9 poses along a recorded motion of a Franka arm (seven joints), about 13 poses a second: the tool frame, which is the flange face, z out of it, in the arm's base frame.
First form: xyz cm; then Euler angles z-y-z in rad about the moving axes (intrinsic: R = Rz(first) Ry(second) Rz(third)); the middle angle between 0 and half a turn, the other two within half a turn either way.
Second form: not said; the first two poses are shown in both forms.
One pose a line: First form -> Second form
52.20 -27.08 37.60 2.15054 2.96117 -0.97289 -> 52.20 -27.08 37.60 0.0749 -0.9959 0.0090 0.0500
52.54 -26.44 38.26 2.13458 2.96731 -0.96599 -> 52.54 -26.44 38.26 0.0726 -0.9960 0.0204 0.0480
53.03 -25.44 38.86 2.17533 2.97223 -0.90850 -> 53.03 -25.44 38.86 0.0682 -0.9960 0.0288 0.0501
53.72 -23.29 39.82 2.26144 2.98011 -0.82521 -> 53.72 -23.29 39.82 0.0607 -0.9964 0.0274 0.0531
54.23 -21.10 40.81 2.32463 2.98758 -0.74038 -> 54.23 -21.10 40.81 0.0540 -0.9963 0.0382 0.0548
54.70 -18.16 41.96 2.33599 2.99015 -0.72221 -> 54.70 -18.16 41.96 0.0523 -0.9963 0.0416 0.0546
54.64 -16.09 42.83 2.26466 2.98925 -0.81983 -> 54.64 -16.09 42.83 0.0571 -0.9967 0.0285 0.0503
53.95 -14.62 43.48 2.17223 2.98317 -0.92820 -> 53.95 -14.62 43.48 0.0643 -0.9967 0.0205 0.0461
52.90 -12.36 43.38 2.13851 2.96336 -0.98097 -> 52.90 -12.36 43.38 0.0745 -0.9960 0.0110 0.0487
